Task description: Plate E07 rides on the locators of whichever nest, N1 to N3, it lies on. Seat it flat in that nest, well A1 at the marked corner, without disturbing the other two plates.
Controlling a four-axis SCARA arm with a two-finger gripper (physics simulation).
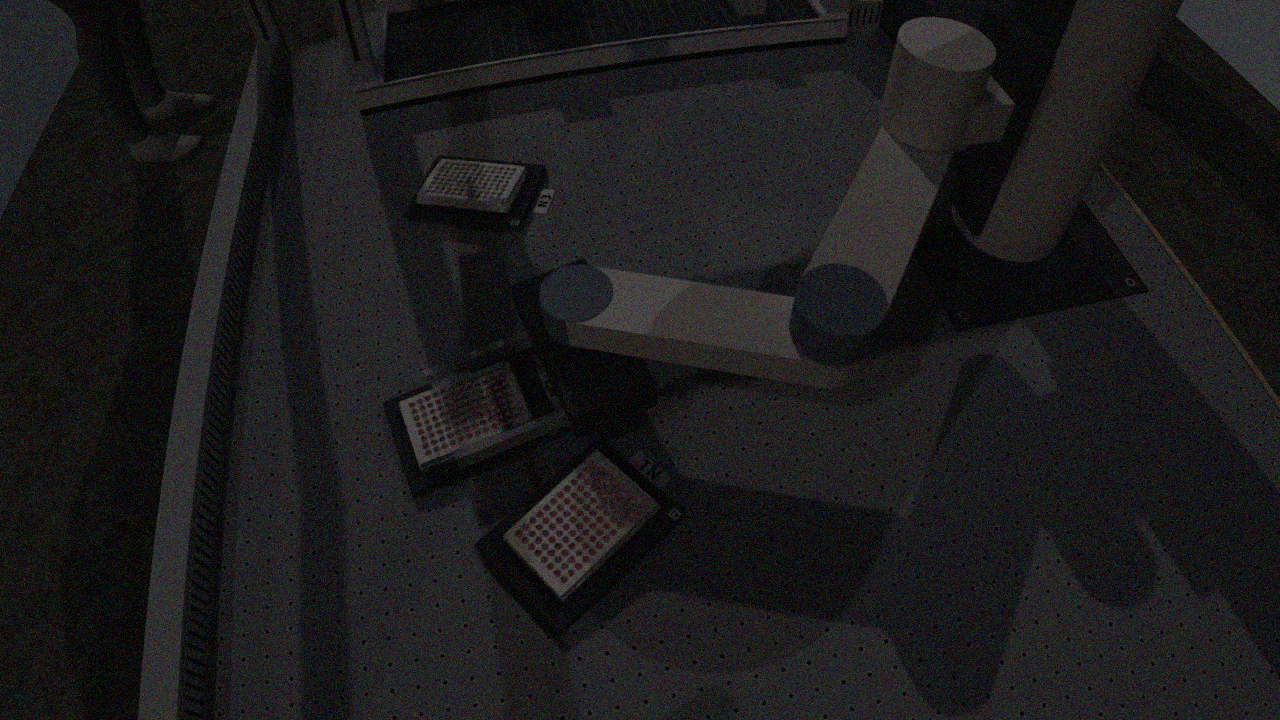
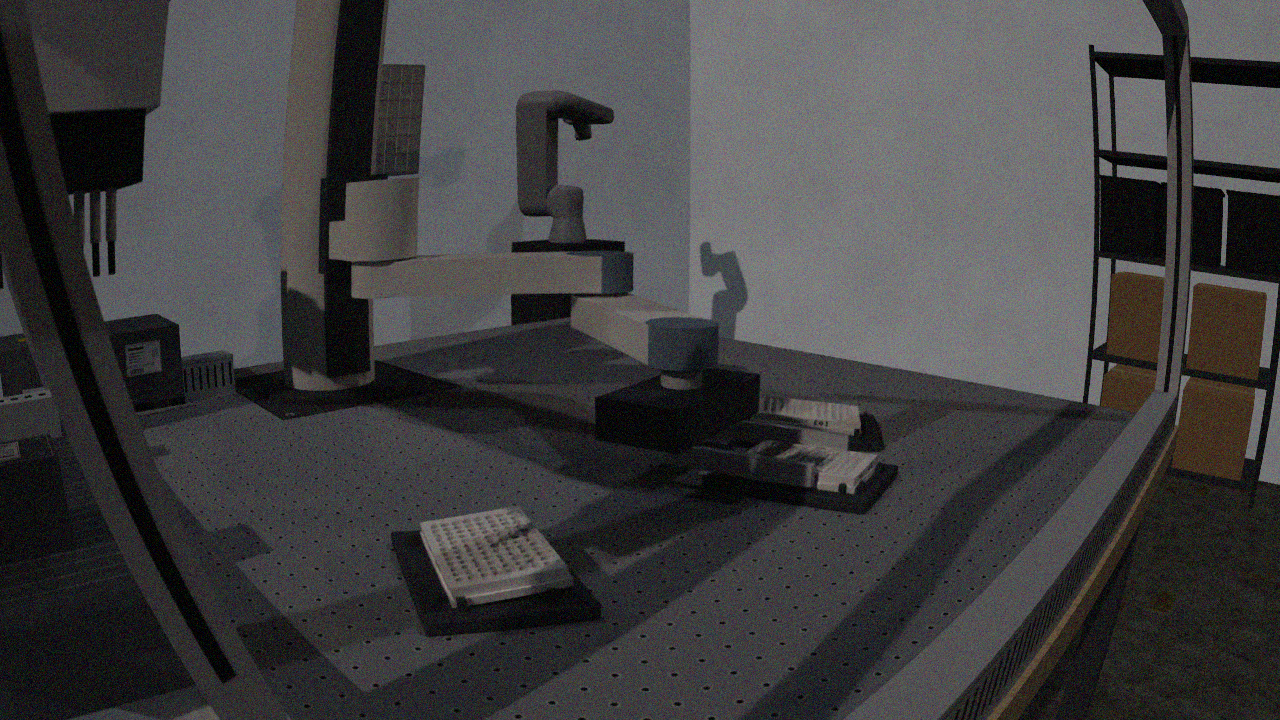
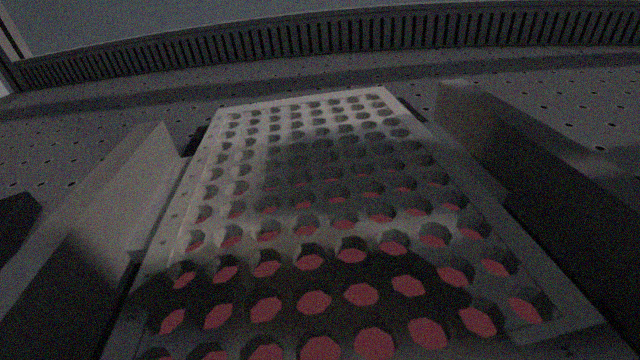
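Observation:
My gripper (image 1: 487, 402) (image 2: 787, 452) (image 3: 306, 123) is shut on the middle plate (image 1: 460, 411) (image 2: 848, 467) (image 3: 320, 165), with a finger along each long side. The plate is low over the middle nest (image 1: 404, 452) (image 2: 805, 499), close above it or touching; I cannot tell which. No plate name is readable on it, and the nest's label is hidden. A second plate (image 1: 581, 523) (image 2: 805, 411) lies on nest N1 (image 1: 514, 577). A third plate (image 1: 474, 183) (image 2: 492, 550) lies on nest N3 (image 1: 535, 179) (image 2: 510, 617).
Nest N1 and its plate stand close beside the held plate. The forearm (image 1: 698, 322) (image 2: 617, 329) reaches over the perforated table from the column (image 1: 1056, 152) (image 2: 308, 179). A slotted border (image 1: 210, 501) (image 3: 320, 37) runs along the table edge beyond the plates.

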